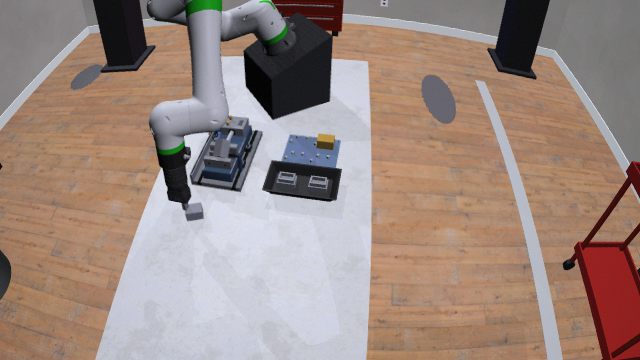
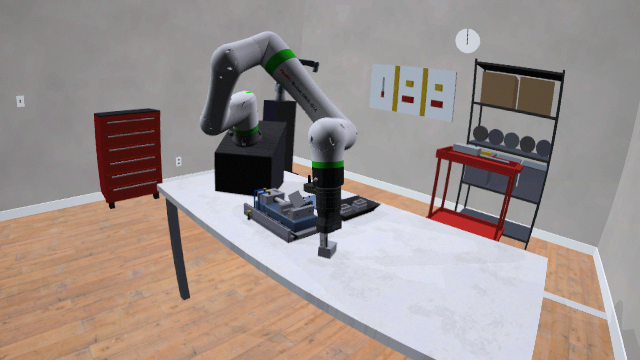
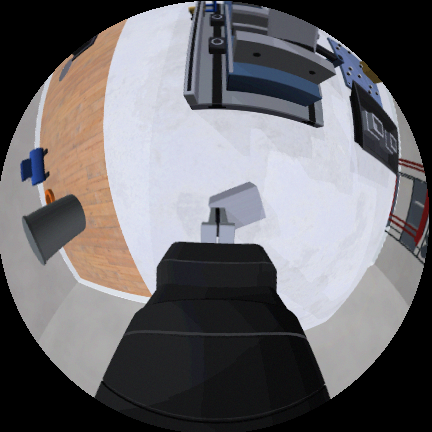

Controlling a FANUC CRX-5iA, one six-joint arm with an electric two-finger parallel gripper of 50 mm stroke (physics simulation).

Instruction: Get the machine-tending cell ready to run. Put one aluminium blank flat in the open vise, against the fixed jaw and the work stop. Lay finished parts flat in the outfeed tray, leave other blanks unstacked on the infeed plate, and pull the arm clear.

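Where they show: gripper, fingertip midpoint: (image 1: 185, 208) (image 2: 323, 246) (image 3: 217, 216); arm's base at its link origin: (image 1: 279, 43) (image 2: 247, 138).
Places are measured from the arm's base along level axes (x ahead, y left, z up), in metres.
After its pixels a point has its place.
An aluminium blank (image 1: 194, 212) {x 0.729, y -0.167, z -0.220 m} (image 2: 328, 249) {x 0.735, y -0.199, z -0.221 m} (image 3: 242, 204) {x 0.705, y -0.172, z -0.219 m} lies on the table below the vise. My gripper (image 1: 185, 205) {x 0.718, y -0.202, z -0.217 m} (image 2: 324, 242) {x 0.718, y -0.202, z -0.217 m} (image 3: 217, 216) {x 0.718, y -0.202, z -0.217 m} is shut and empty, its closed fingers at the blank's side, not around it; whether they touch it is unclear. Another grey block (image 1: 222, 148) {x 0.518, y -0.108, z -0.130 m} (image 2: 297, 199) {x 0.512, y -0.128, z -0.135 m} (image 3: 293, 27) sits tilted on the vise (image 1: 220, 172) {x 0.564, y -0.112, z -0.196 m} (image 3: 275, 82) {x 0.566, y -0.134, z -0.197 m}, near its jaws. Two finished parts (image 1: 286, 178) {x 0.540, y 0.110, z -0.223 m} (image 1: 318, 182) {x 0.546, y 0.216, z -0.223 m} lie apart in the black outfeed tray (image 1: 300, 195) {x 0.616, y 0.166, z -0.215 m} (image 3: 367, 101). The blue infeed plate (image 1: 306, 143) {x 0.334, y 0.152, z -0.247 m} (image 3: 350, 62) has small pins.
A yellow block (image 1: 326, 141) {x 0.355, y 0.226, z -0.211 m} (image 3: 371, 71) stands on the infeed plate's back corner. The black robot pedestal (image 1: 300, 85) {x 0.127, y 0.103, z -0.127 m} (image 2: 243, 170) {x 0.086, y -0.078, z -0.133 m} stands behind the vise. Rails flank the vise. The table's long edge (image 2: 260, 260) {x 0.613, y -0.376, z -0.255 m} is near the gripper. A red cart (image 2: 440, 155) stands beyond the table.
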